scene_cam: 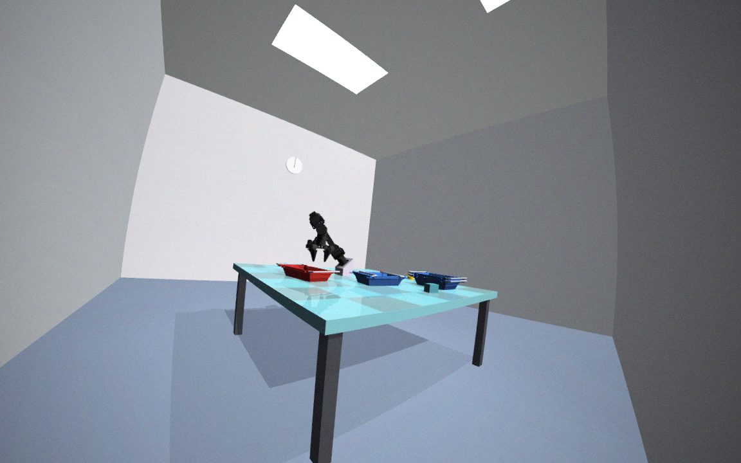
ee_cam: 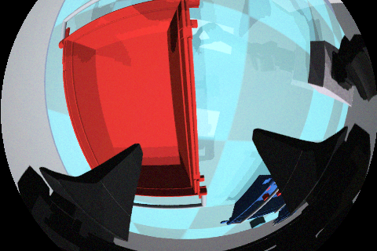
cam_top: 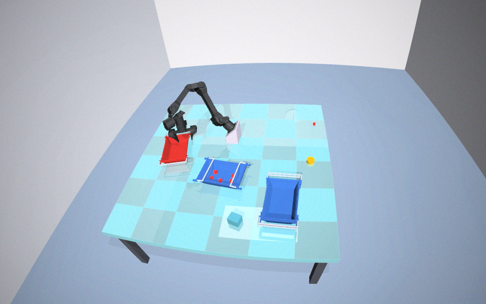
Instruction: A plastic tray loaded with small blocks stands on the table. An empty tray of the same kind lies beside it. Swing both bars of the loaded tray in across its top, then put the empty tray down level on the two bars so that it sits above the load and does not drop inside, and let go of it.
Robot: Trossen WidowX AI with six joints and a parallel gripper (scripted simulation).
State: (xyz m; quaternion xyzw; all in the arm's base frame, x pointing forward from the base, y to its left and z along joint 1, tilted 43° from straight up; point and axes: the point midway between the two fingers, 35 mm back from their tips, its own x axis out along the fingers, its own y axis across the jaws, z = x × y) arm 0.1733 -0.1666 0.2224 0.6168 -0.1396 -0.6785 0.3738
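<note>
My gripper tip is 20 mm short of the red tray, 80 mm to the left of it and 50 mm above it. The rest, counted from my gripper tip: yellow disc (20 mm behind, 810 mm to the left, 90 mm below); then teal cube (470 mm ahead, 450 mm to the left, 70 mm below); then small red block (400 mm behind, 830 mm to the left, 90 mm below).
</note>
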